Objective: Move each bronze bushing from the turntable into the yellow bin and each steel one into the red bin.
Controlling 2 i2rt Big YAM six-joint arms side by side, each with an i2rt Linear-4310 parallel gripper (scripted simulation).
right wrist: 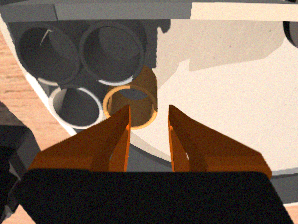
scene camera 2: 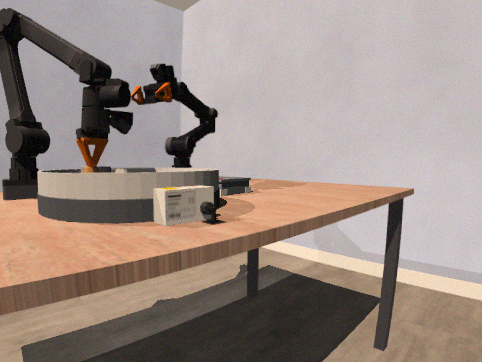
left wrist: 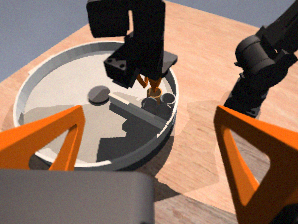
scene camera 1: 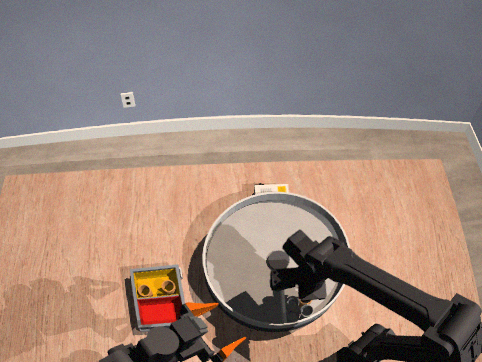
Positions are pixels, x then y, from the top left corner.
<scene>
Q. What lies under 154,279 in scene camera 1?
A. A yellow bin.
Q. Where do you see a steel bushing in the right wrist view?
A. At 34,51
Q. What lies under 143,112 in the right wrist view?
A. A bronze bushing.
</scene>
